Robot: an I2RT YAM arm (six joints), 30 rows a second.
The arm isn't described. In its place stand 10 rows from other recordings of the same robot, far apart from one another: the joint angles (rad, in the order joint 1, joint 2, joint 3, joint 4, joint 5, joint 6), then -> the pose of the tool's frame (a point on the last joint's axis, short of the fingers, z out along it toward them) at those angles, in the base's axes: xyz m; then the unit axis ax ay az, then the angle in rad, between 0 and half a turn.
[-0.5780 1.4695 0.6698 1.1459 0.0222 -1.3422] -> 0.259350 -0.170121 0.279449 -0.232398 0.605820 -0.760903 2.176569
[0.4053 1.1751 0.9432 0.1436 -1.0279 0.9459] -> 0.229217 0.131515 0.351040 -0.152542 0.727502 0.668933 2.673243
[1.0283 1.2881 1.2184 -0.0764 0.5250 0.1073] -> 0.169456 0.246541 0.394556 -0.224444 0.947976 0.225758 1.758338
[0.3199 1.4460 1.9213 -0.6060 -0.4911 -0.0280] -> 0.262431 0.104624 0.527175 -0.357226 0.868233 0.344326 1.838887
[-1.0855 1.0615 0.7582 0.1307 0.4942 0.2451] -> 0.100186 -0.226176 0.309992 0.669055 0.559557 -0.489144 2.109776
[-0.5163 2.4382 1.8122 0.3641 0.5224 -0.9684] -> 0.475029 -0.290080 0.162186 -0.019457 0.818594 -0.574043 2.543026
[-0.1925 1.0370 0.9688 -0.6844 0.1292 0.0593] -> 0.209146 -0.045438 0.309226 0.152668 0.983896 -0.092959 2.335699
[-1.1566 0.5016 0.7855 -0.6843 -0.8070 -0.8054] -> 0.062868 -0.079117 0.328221 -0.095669 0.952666 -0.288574 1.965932
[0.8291 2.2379 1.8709 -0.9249 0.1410 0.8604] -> 0.316888 0.338465 0.183974 0.025516 0.997992 0.057977 2.852146
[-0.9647 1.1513 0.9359 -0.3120 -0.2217 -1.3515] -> 0.153742 -0.208069 0.306137 -0.229322 0.871530 -0.433414 2.560432
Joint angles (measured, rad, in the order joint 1, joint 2, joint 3, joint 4, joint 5, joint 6), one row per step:
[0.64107 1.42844 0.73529 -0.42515 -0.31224 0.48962]
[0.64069 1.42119 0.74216 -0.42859 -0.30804 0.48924]
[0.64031 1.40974 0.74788 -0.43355 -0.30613 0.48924]
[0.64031 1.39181 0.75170 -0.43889 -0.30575 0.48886]
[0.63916 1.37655 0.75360 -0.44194 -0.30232 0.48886]
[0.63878 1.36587 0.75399 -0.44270 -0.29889 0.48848]
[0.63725 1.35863 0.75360 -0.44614 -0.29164 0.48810]
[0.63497 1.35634 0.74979 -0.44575 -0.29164 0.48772]
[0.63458 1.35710 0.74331 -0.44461 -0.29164 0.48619]
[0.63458 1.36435 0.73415 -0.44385 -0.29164 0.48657]
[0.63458 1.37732 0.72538 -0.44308 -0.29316 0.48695]
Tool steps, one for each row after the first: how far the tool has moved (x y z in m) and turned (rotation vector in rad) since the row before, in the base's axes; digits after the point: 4 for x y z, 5 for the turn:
[0.0007 0.0002 0.0034 0.00331 -0.01100 -0.00191]
[0.0001 -0.0001 0.0040 0.00593 -0.01081 -0.00124]
[-0.0007 -0.0006 0.0050 0.00947 -0.01355 0.00014]
[-0.0005 -0.0009 0.0040 0.00601 -0.01312 -0.00279]
[-0.0005 -0.0006 0.0026 0.00367 -0.01026 -0.00174]
[-0.0003 -0.0010 0.0013 -0.00311 -0.00669 -0.00480]
[-0.0003 -0.0009 -0.0005 -0.00075 0.00071 -0.00196]
[-0.0008 -0.0007 -0.0020 -0.00394 0.00413 0.00089]
[-0.0009 -0.0007 -0.0043 -0.00920 0.01280 -0.00032]
[-0.0007 -0.0004 -0.0054 -0.01128 0.01787 0.00039]

